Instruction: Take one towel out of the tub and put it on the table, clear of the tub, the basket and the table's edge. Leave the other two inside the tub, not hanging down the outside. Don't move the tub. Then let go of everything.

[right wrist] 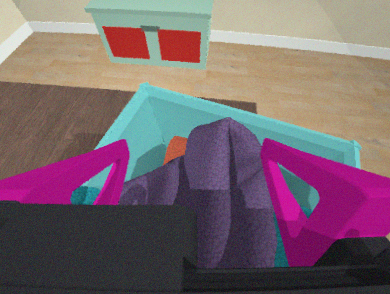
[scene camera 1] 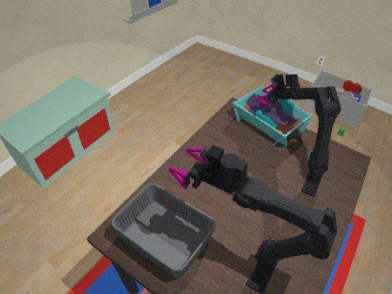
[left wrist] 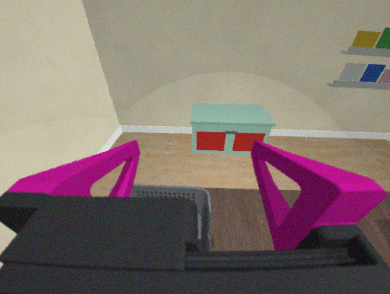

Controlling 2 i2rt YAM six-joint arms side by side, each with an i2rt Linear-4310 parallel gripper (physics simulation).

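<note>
The turquoise tub (scene camera 1: 254, 121) (right wrist: 170, 106) stands at the table's far end. A purple towel (scene camera 1: 277, 116) (right wrist: 210, 160) is heaped in it, with a raised fold. Parts of a teal towel (scene camera 1: 265, 118) (right wrist: 281, 252) and an orange towel (scene camera 1: 289, 126) (right wrist: 175, 149) show beside and below the purple one. My right gripper (scene camera 1: 266, 95) (right wrist: 194, 146) is open at the tub, and the purple fold shows between its spread fingers, not gripped. My left gripper (scene camera 1: 180, 160) (left wrist: 195, 146) is open and empty, above the table near the basket. The right fingers and camera housing hide part of the towels.
The grey basket (scene camera 1: 145, 249) (left wrist: 201, 194) stands near the table's front left corner. The brown table (scene camera 1: 210, 131) (right wrist: 50, 115) stretches between basket and tub. A green cabinet (scene camera 1: 55, 107) (left wrist: 230, 115) stands on the floor beyond. A grey bin (scene camera 1: 350, 112) stands behind at the right.
</note>
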